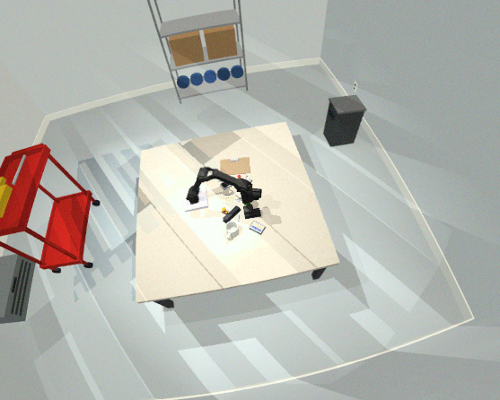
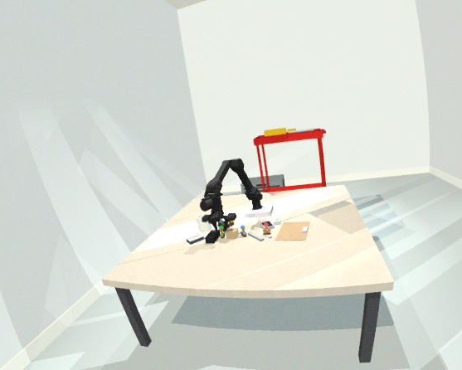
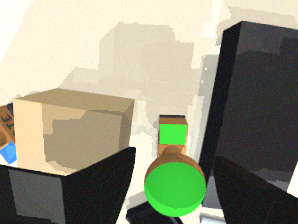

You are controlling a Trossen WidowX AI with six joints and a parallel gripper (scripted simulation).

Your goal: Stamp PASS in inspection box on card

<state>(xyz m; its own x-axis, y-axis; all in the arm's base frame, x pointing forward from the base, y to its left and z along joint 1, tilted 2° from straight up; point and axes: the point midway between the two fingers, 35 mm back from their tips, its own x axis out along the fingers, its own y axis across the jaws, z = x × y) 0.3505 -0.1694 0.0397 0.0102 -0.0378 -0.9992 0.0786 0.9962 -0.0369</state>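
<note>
Right now the green-topped stamp is 1 cm below my gripper tip. The rest, counted from my gripper tip: blue-knobbed stamp (12 cm to the left, 1 cm below); black box (5 cm to the right, 2 cm below, 2 cm ahead); tan block (6 cm to the left, 1 cm below, 1 cm ahead).
</note>
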